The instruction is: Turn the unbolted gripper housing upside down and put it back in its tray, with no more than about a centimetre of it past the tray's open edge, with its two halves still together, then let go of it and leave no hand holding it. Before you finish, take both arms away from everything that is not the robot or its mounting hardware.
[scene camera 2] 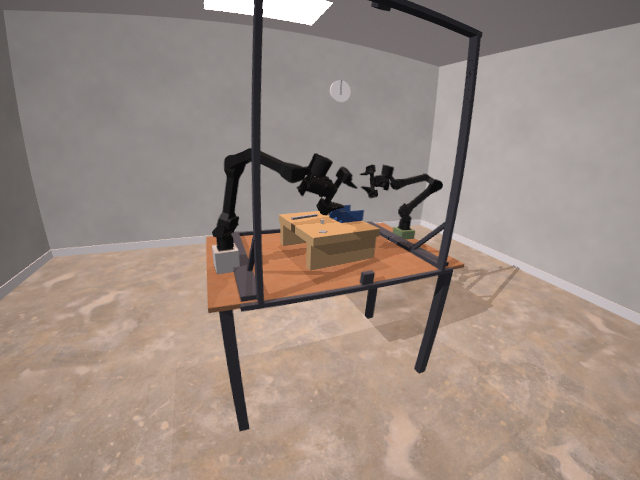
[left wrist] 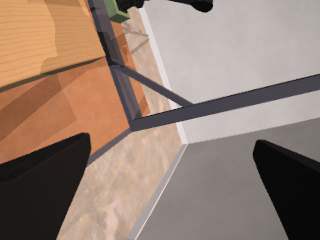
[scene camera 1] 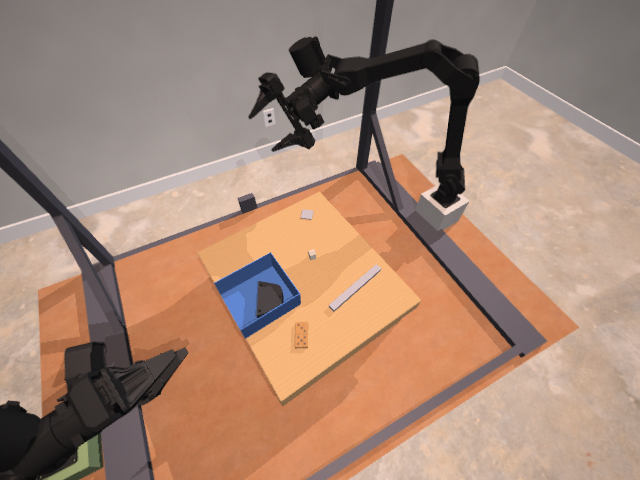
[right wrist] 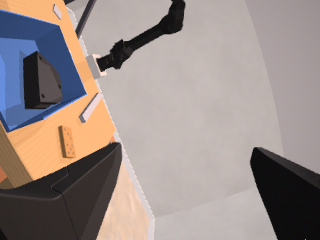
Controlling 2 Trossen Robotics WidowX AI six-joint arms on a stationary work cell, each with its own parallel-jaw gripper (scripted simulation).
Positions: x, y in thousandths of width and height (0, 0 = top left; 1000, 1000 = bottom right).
Labels:
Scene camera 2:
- my left gripper: 548, 411
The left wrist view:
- my left gripper: 548, 606
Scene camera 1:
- my left gripper: 409, 282
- my right gripper: 284, 732
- gripper housing: 423, 618
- wooden platform: 535, 532
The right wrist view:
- my right gripper: 589, 640
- gripper housing: 142, 365

